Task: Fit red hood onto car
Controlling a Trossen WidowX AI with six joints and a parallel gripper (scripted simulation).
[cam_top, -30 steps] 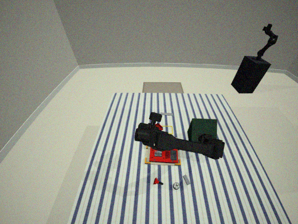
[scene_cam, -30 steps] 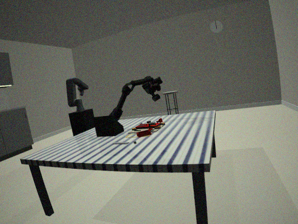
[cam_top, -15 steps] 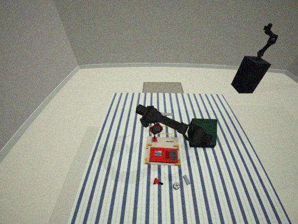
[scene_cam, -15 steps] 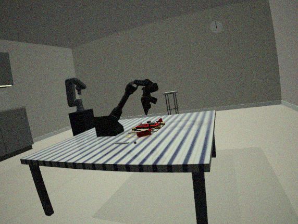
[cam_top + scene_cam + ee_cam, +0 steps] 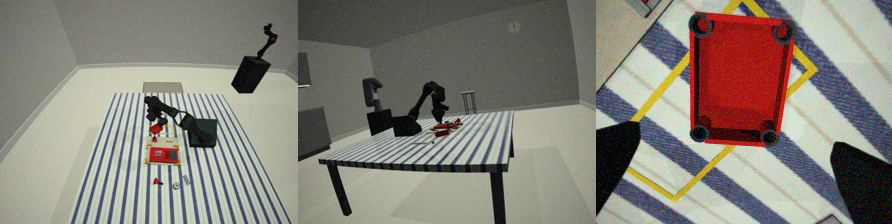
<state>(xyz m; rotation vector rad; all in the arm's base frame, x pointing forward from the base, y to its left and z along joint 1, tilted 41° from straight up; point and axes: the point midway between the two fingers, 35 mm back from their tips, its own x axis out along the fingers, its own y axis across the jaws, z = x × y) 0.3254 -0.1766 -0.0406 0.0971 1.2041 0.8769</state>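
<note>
My gripper tip is now 8 cm above the red hood. From my gripper tip the other things lie so: grey bar 11 cm behind, 17 cm to the right, 9 cm below; grey engine block 1 cm ahead, 24 cm to the left, 7 cm below.
</note>
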